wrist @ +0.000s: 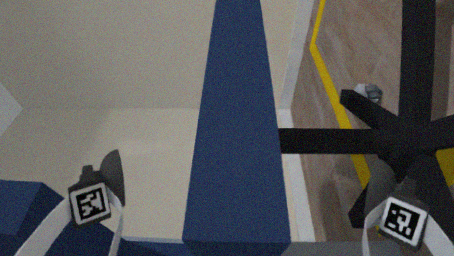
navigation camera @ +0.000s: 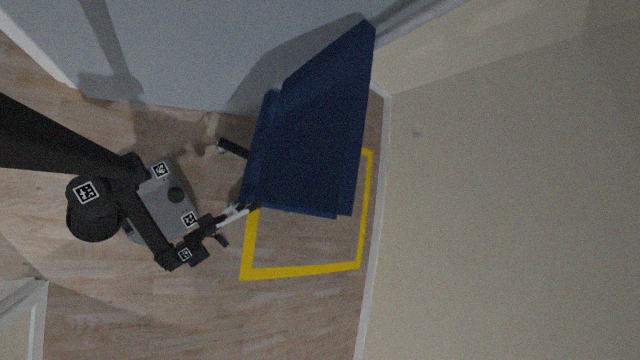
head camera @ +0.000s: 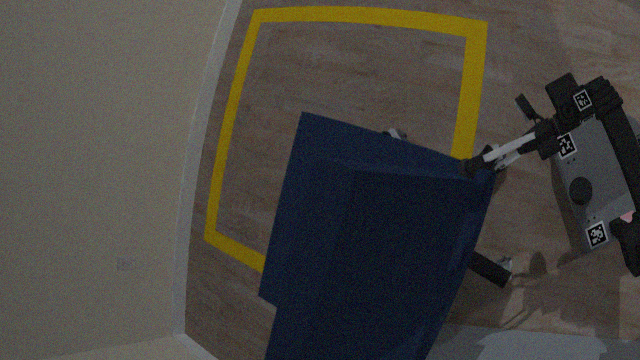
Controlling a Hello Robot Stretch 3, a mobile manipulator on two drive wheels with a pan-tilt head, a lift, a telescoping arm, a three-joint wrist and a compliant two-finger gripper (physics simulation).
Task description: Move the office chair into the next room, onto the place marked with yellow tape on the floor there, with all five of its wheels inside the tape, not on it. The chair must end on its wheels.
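Frame: origin at the robot's base, x ahead, y left, z up, level; centimetres.
Seen in the pictures: gripper, between the fingertips: [navigation camera: 252, 200] [head camera: 473, 174]; robot's base, origin of its link: [navigation camera: 175, 193] [head camera: 580, 190].
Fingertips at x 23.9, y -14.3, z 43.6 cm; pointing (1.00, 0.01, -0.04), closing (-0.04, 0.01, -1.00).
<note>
Pixels of each thing's middle, then the offset from my fingertips to it. "spot": a spot on its surface instead.
- yellow tape outline, a spot on its surface: [head camera: 475, 85] [navigation camera: 247, 242] spot: dx -3.7, dy -30.8, dz -43.5 cm
- black leg, a spot on its surface: [head camera: 492, 270] [navigation camera: 230, 147] spot: dx +11.2, dy +23.6, dz -32.9 cm
- wheel, a spot on its surface: [head camera: 397, 134] spot: dx +27.4, dy -26.9, dz -37.2 cm
The dark blue office chair [head camera: 380, 225] [navigation camera: 310, 150] [wrist: 237, 125] stands upright over one end of the yellow tape outline [head camera: 475, 85] [navigation camera: 248, 245] [wrist: 328, 87]. One black leg [head camera: 492, 270] [navigation camera: 234, 148] reaches outside the tape on the robot's side. A wheel [head camera: 397, 134] shows inside the outline; the other wheels are partly or fully hidden from above. My gripper [head camera: 477, 167] [navigation camera: 248, 206] [wrist: 242, 175] is wide open at the chair's near corner. In the wrist view a blue upright part of the chair stands between the spread fingers, with gaps on both sides.
A beige wall [head camera: 100, 150] [navigation camera: 500, 200] runs along the far side of the tape. A grey wall [head camera: 540, 345] [navigation camera: 175, 50] stands close beside the chair. My base [head camera: 605, 185] [navigation camera: 165, 205] is on the opposite side from the beige wall. A white frame [navigation camera: 37, 320] stands at lower left.
</note>
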